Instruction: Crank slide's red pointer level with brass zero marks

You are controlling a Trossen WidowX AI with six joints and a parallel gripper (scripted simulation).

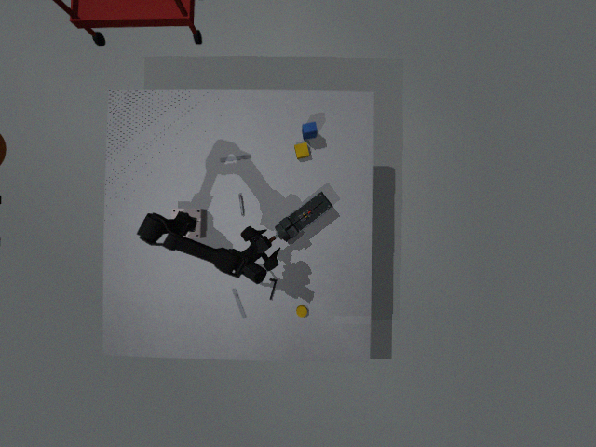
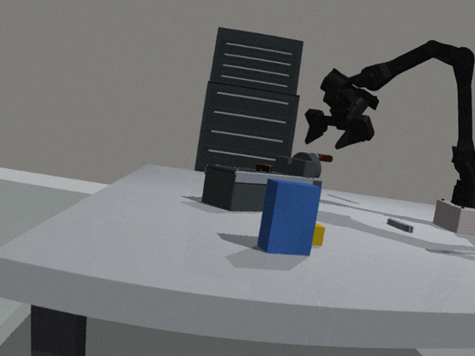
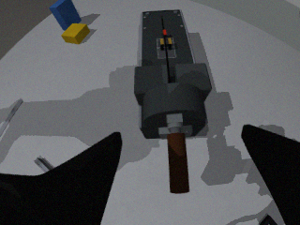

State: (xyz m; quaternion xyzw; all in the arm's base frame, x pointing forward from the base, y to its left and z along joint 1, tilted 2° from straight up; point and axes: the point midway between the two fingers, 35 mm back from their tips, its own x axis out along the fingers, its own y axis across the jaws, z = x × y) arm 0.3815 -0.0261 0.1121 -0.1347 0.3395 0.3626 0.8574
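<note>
Right now the brown crank handle is 1 cm behind my gripper tip, 1 cm to the right of it and 3 cm below it. Round my gripper tip: red pointer 13 cm ahead, 13 cm to the left, 7 cm below; then black hex key 1 cm ahead, 23 cm to the right, 14 cm below; then yellow block 6 cm ahead, 42 cm to the left, 13 cm below.
</note>
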